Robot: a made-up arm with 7 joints. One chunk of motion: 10 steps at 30 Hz.
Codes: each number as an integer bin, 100 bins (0 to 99) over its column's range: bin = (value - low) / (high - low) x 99, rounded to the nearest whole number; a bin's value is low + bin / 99 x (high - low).
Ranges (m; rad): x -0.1..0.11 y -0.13..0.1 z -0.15..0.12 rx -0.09..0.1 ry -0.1..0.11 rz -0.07..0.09
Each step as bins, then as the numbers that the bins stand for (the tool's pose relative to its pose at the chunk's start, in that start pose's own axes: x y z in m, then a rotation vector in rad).
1 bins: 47 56 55 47 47 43
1 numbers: -0.0003 0.0001 0.0000 0.0002 -0.0003 -0.0005
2 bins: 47 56 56 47 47 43
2 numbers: -0.0003 0.0001 0.0027 0.0002 -0.0003 -0.0005
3 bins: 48 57 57 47 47 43
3 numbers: 0.0018 0.0024 0.0055 0.0002 -0.0003 -0.0005
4 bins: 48 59 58 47 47 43
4 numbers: 0.0018 0.0071 0.0082 0.0002 -0.0003 -0.0005
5 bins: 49 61 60 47 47 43
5 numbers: 0.0039 0.0117 0.0136 0.0002 -0.0003 -0.0005
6 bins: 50 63 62 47 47 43
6 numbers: 0.0061 0.0164 0.0191 0.0002 -0.0003 -0.0005
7 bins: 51 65 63 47 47 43
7 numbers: 0.0082 0.0210 0.0218 0.0002 -0.0003 -0.0005
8 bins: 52 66 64 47 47 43
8 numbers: 0.0103 0.0233 0.0245 0.0002 -0.0003 -0.0005
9 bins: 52 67 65 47 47 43
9 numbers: 0.0103 0.0257 0.0273 0.0002 -0.0003 -0.0005
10 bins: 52 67 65 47 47 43
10 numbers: 0.0103 0.0257 0.0273 0.0002 -0.0003 -0.0005
